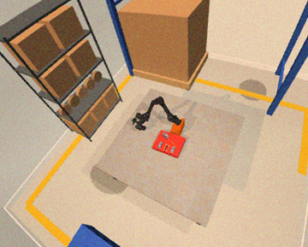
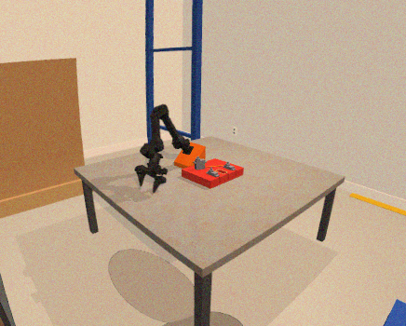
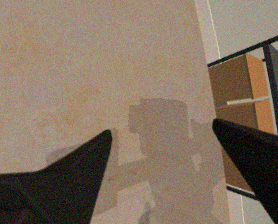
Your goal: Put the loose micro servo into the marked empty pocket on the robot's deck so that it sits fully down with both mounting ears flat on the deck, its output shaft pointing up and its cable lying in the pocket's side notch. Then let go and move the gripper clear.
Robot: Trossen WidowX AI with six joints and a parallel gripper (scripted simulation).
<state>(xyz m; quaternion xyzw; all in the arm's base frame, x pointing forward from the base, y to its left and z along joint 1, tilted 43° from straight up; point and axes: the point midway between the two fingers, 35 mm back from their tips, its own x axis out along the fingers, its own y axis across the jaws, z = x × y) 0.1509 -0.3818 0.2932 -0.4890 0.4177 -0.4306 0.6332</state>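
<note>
The red robot deck lies 460 mm to the left of my gripper tip, 40 mm ahead of it and 10 mm below it.
</note>
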